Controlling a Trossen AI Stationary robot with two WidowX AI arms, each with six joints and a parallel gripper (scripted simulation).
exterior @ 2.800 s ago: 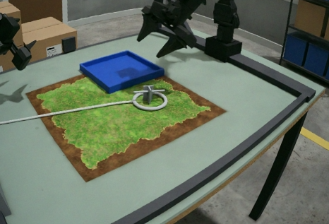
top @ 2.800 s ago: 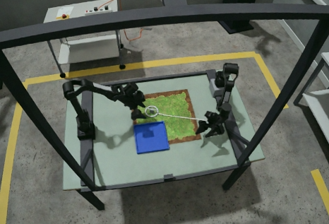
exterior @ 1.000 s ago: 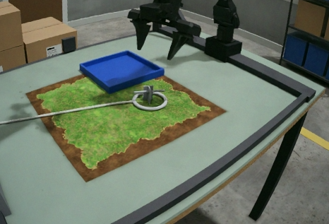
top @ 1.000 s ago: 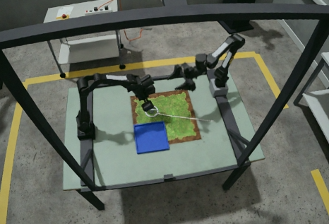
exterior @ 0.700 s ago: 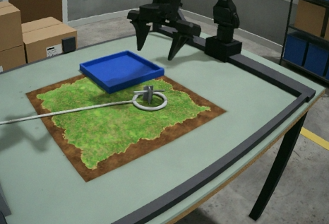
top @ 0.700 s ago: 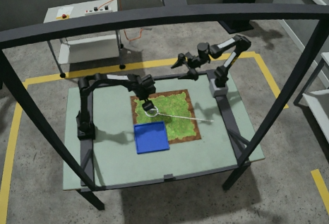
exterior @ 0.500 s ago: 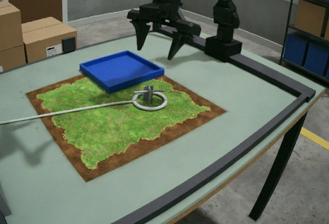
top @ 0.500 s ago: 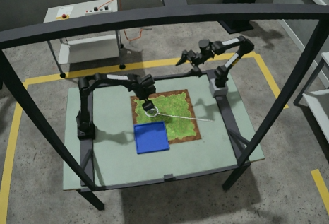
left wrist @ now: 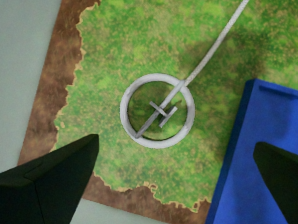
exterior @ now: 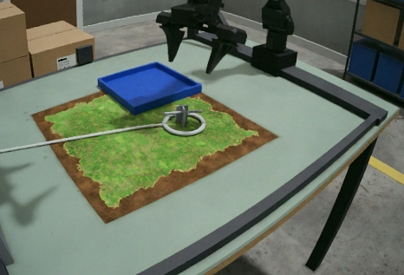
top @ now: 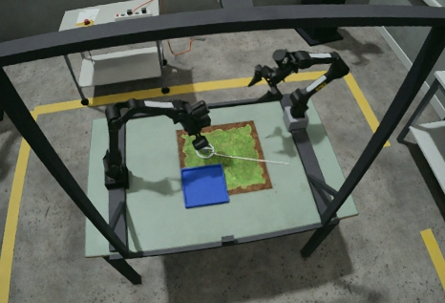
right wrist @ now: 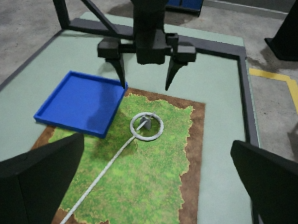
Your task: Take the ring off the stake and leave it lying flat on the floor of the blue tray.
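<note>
Now: the grey stake 130 mm below my left hand and 30 mm to the right of it. From my left hand the other things lie so: blue tray (170 mm behind, 140 mm below, 40 mm to the left); grass mat (160 mm below, 90 mm to the right, 60 mm behind).
</note>
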